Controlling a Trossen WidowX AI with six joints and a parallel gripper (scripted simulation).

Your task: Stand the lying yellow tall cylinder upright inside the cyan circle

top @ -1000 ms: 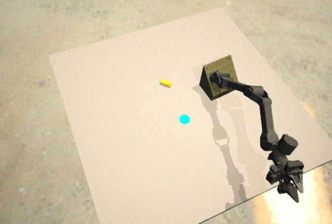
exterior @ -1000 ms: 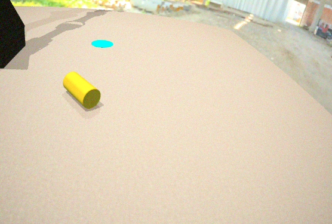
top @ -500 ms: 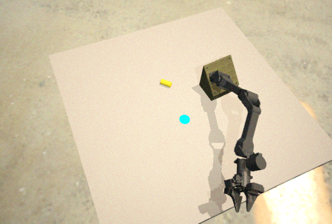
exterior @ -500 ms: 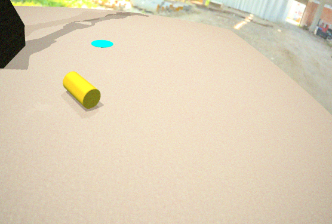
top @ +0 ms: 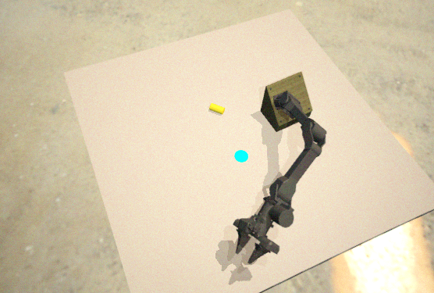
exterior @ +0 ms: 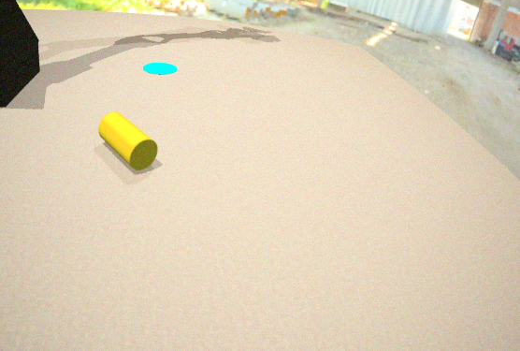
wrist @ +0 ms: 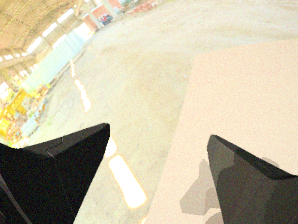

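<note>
Right now the yellow cylinder is 690 mm to the right of my gripper tip, 260 mm behind it and 150 mm below it. Round my gripper tip: cyan circle (420 mm to the right, 240 mm behind, 170 mm below).
</note>
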